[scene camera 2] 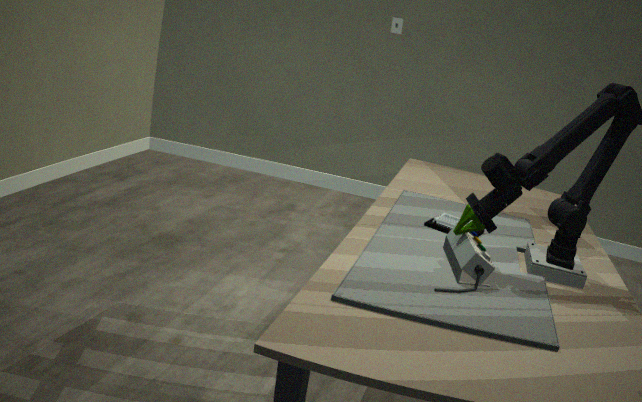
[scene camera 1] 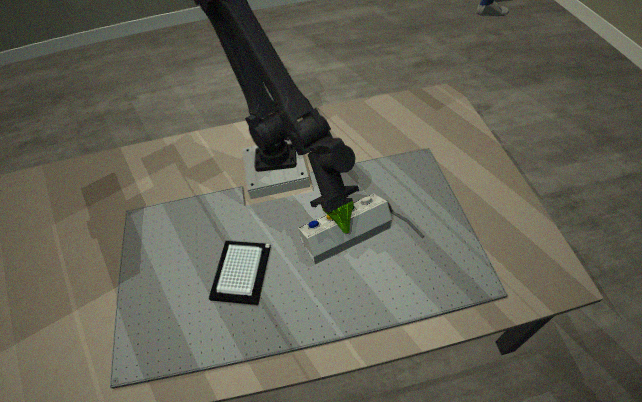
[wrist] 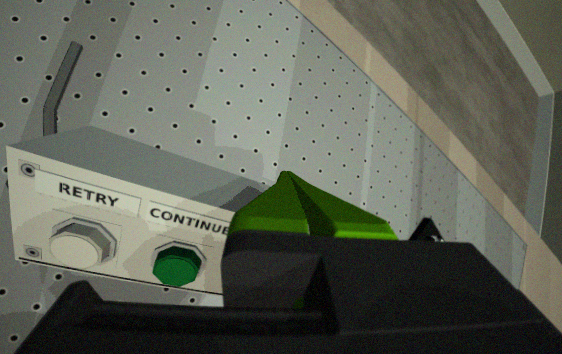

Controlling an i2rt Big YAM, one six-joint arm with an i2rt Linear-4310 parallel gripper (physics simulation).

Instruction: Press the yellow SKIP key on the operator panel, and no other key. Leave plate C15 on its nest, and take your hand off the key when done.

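Places are measured from the arm's base along level axes (x ahead, y left, z up), in centimetres.
Where they show: gripper, fingertip midpoint: (scene camera 2: 454, 233) (scene camera 1: 346, 233) (wrist: 284, 179); arm's base, link origin: (scene camera 2: 559, 259) (scene camera 1: 276, 159).
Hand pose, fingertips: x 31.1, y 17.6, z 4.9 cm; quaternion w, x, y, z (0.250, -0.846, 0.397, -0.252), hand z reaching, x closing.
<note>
Things, the pixels of their top centre, and the offset from my fingertips. "pt": a spot on its surface instead. Level surfaces: height alone.
- operator panel, top centre: (wrist: 234, 244) (scene camera 1: 344, 214) (scene camera 2: 473, 236) dx -5.0, dy +0.1, dz +0.6 cm
- green CONTINUE key, top centre: (wrist: 175, 270) (scene camera 2: 482, 244) dx -8.0, dy +1.5, dz -0.3 cm
- white RETRY key, top centre: (wrist: 70, 249) (scene camera 1: 366, 198) dx -9.9, dy +6.1, dz -0.3 cm
- blue key, top centre: (scene camera 1: 313, 222) dx -4.1, dy -7.7, dz -0.3 cm
- plate, top centre: (scene camera 1: 238, 267) (scene camera 2: 456, 221) dx +3.7, dy -26.8, dz -5.1 cm
- perforated grey board, surface height: dz -7.7 cm
- wooden table, surface height: dz -9.0 cm
- dark cable, surface spot: (wrist: 60, 85) (scene camera 2: 450, 289) (scene camera 1: 412, 226) pt dx -4.7, dy +17.5, dz -7.1 cm
The operator panel (scene camera 1: 361, 231) (scene camera 2: 461, 256) (wrist: 125, 155) is a pale box with a sloped key face. Its yellow key (scene camera 1: 329, 217) (scene camera 2: 477, 240) shows in part beside the fingers; the wrist view hides it. My gripper (scene camera 1: 347, 231) (scene camera 2: 456, 232) (wrist: 284, 179) is shut and empty. Its green fingertips are at the panel's upper front edge, in front of the keys; contact cannot be told. The green CONTINUE key (wrist: 176, 270) (scene camera 2: 481, 247) and white RETRY key (wrist: 75, 250) (scene camera 1: 367, 201) are to one side, the blue key (scene camera 1: 313, 224) to the other. The plate (scene camera 1: 240, 270) (scene camera 2: 446, 219) sits on its black nest (scene camera 1: 262, 275).
The panel and nest stand on a perforated grey board (scene camera 1: 165, 330) (scene camera 2: 390, 270) on a wooden table (scene camera 1: 545, 270) (scene camera 2: 320, 320). A dark cable (scene camera 1: 410, 224) (scene camera 2: 452, 290) (wrist: 60, 85) leaves the panel's RETRY end. The arm's base plate (scene camera 1: 280, 184) (scene camera 2: 555, 272) is behind the panel.
</note>
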